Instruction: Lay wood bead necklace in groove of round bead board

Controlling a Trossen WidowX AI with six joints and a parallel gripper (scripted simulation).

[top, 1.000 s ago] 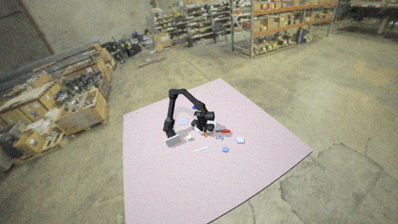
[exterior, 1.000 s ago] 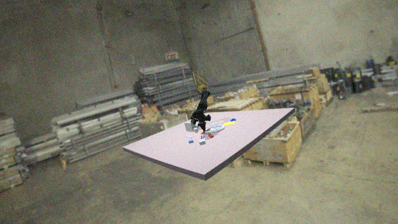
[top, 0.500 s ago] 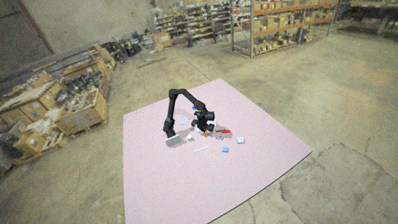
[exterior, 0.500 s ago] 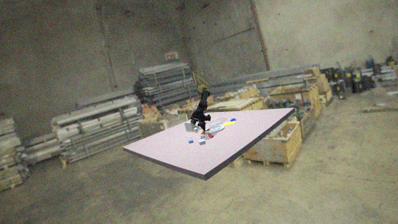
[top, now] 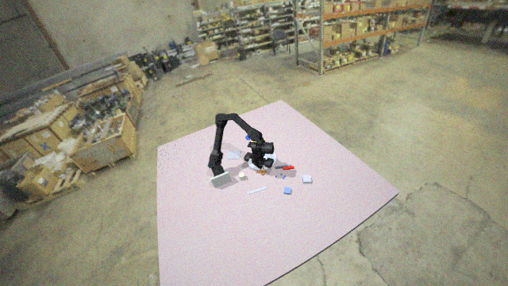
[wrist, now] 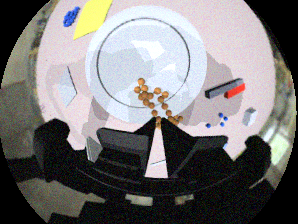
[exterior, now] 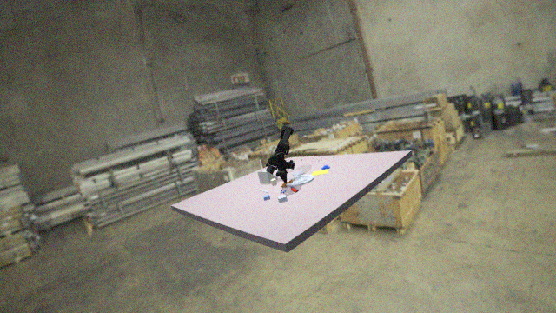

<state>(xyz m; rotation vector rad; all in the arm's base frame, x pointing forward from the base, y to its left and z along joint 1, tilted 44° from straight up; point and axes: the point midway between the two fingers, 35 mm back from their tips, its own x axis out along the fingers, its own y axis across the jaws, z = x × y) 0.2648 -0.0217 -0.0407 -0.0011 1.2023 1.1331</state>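
The cream cube is 130 mm behind my gripper tip and 10 mm to the right of it. From my gripper tip the other things lie so: white stick (70 mm behind, 140 mm to the right, 20 mm below); red-handled tool (150 mm ahead, 60 mm to the right, 10 mm below); blue block (90 mm ahead, 220 mm to the right, 10 mm below).
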